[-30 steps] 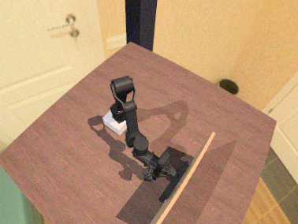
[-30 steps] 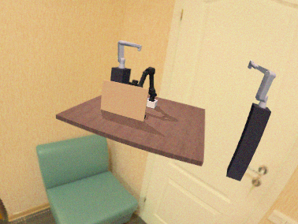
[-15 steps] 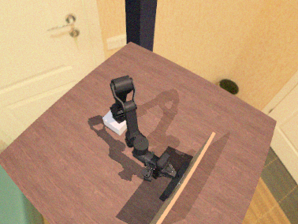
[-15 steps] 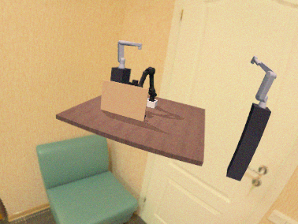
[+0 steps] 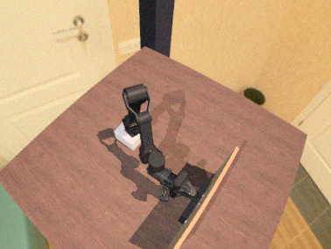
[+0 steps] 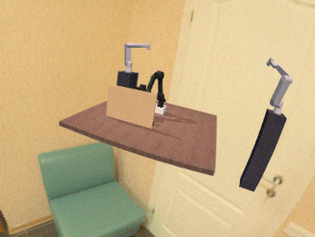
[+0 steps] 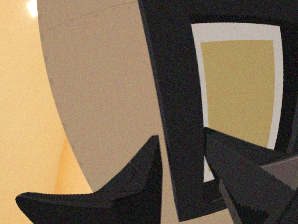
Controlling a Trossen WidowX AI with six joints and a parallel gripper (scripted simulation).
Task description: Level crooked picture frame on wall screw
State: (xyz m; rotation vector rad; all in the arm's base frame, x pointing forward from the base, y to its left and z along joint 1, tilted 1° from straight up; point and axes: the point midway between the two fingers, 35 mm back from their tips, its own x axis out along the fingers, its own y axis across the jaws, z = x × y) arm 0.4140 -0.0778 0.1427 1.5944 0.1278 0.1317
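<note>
Right now the picture frame is 60 mm below my gripper tip, 10 mm to the right of it and 10 mm ahead of it. From my gripper tip the other things lie so: wall panel (60 mm below, 20 mm ahead, 10 mm to the right).
</note>
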